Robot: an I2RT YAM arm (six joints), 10 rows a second.
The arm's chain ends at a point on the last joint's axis. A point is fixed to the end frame.
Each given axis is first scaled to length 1.
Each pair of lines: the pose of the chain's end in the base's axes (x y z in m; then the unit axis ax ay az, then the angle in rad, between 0 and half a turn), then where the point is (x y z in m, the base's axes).
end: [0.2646, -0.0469, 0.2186, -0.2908, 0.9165, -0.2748, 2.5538]
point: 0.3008 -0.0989 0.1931
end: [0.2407, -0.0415, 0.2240, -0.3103, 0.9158, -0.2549, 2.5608]
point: 0.2784 -0.0914 0.1965
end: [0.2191, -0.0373, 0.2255, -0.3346, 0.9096, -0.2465, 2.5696]
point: 0.2585 -0.0855 0.1974
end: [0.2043, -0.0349, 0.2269, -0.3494, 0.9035, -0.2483, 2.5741]
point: 0.2448 -0.0825 0.1993
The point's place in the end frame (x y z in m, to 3 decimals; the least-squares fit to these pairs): 0.018 -0.033 0.057
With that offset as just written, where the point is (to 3 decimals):
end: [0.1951, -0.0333, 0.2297, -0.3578, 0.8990, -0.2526, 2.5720]
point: 0.236 -0.081 0.203
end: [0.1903, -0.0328, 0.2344, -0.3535, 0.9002, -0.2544, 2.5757]
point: 0.231 -0.081 0.208
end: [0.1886, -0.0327, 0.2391, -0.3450, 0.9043, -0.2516, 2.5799]
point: 0.228 -0.081 0.212
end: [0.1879, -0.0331, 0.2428, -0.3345, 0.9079, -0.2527, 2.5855]
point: 0.227 -0.082 0.215
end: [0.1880, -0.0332, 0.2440, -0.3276, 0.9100, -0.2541, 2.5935]
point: 0.226 -0.083 0.216
